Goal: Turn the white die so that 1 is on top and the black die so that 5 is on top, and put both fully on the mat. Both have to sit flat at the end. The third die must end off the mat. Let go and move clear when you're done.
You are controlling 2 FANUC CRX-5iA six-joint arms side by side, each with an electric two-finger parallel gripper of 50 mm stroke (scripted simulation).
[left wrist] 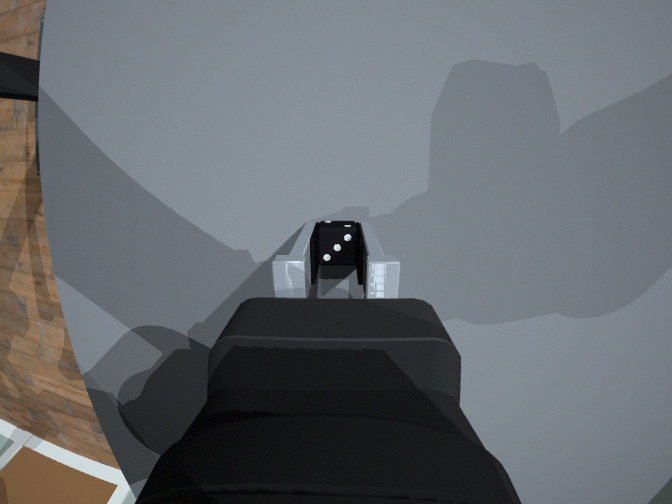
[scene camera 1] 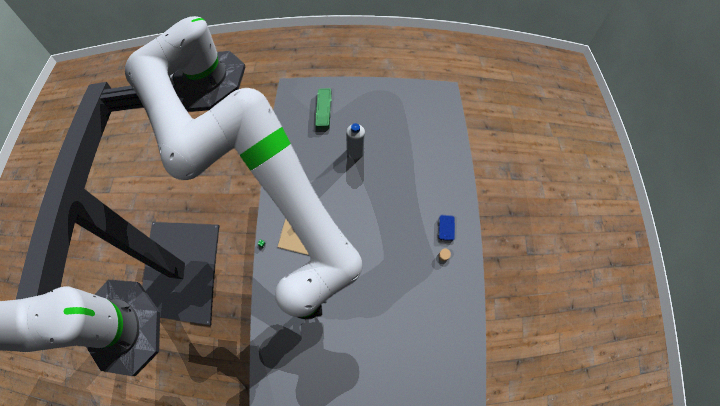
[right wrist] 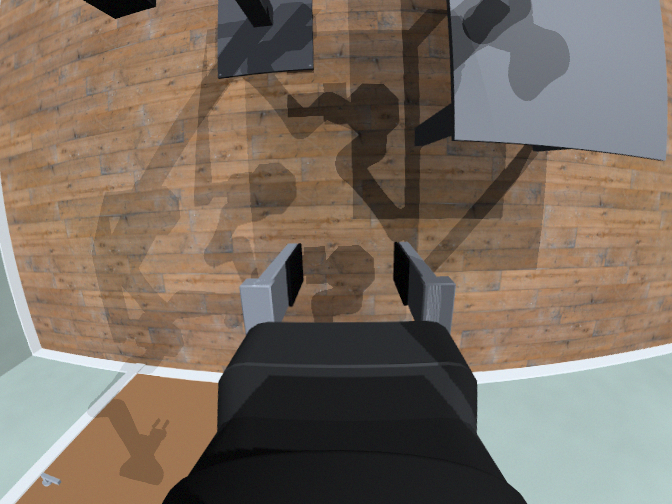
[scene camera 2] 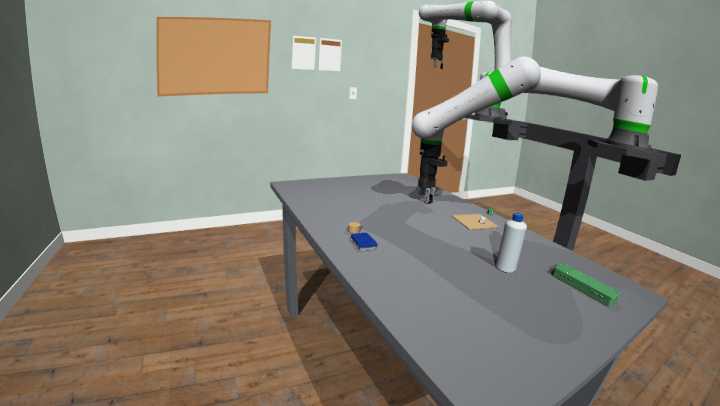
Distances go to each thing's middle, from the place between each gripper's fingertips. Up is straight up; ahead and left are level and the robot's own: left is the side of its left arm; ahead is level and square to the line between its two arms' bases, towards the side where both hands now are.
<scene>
Right now my left hand is 10 mm above the black die (left wrist: 337, 240). From my left hand the other things lie so: white bottle (scene camera 2: 514, 232) 590 mm to the left, 60 mm above, 50 mm ahead; then green box (scene camera 2: 606, 295) 770 mm to the left, 120 mm behind, 10 mm below.
Right now my right hand is 72 cm to the right of the black die, 67 cm above it and 39 cm short of it.
</scene>
